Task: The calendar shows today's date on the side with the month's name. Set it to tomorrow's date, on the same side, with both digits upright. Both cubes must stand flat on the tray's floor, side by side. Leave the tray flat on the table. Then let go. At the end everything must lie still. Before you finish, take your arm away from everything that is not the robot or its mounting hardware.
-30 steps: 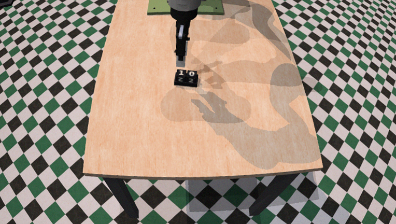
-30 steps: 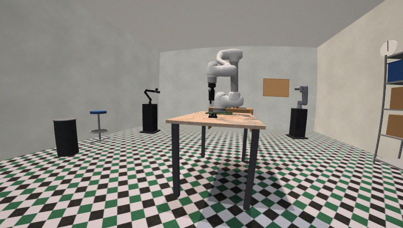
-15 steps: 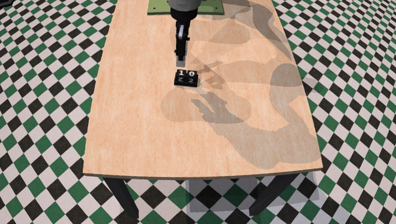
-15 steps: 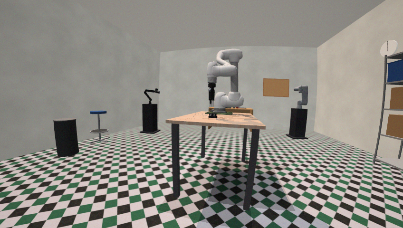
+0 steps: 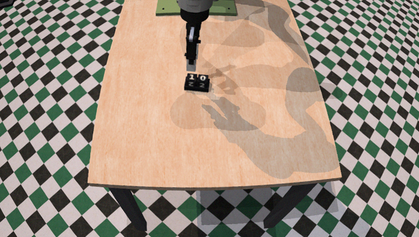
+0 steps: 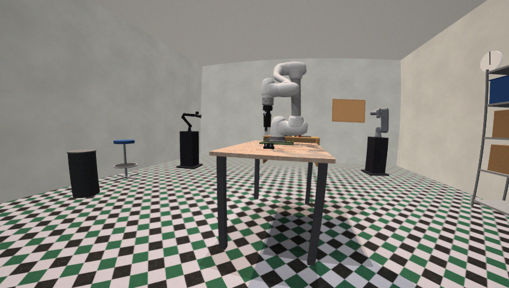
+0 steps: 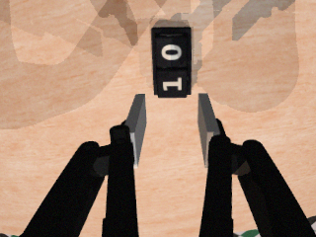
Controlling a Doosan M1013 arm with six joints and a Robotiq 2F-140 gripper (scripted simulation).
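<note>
My hand is 110 mm above the black cube, 30 mm to the right of it and 10 mm short of it. The rest, counted from my hand: black tray (120 mm below, 20 mm to the left).
</note>
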